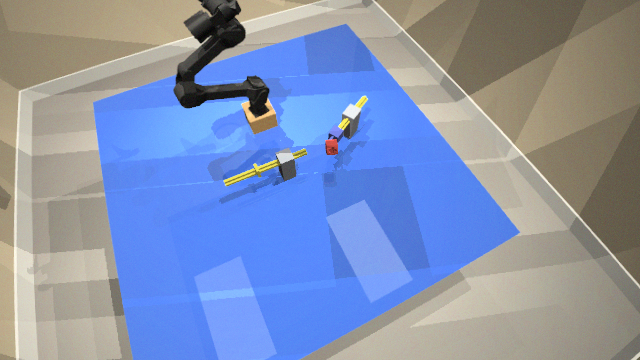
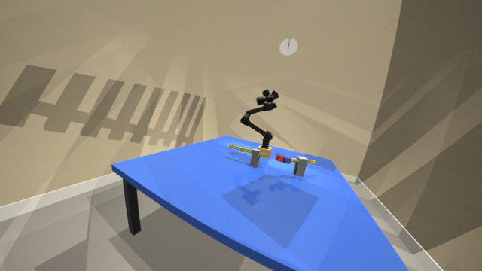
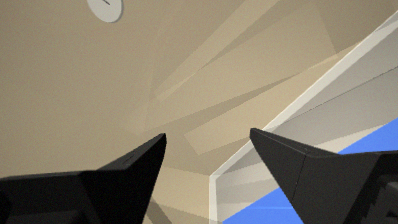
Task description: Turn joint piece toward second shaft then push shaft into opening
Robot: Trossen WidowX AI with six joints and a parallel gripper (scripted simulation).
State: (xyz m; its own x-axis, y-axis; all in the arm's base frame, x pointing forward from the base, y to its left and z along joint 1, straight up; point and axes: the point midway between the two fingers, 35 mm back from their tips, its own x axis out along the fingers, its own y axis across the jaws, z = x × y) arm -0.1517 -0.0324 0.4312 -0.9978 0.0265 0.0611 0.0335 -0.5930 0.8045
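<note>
The red square joint piece lies 510 mm ahead of my gripper tip, 150 mm to the left of it and 400 mm below it.
</note>
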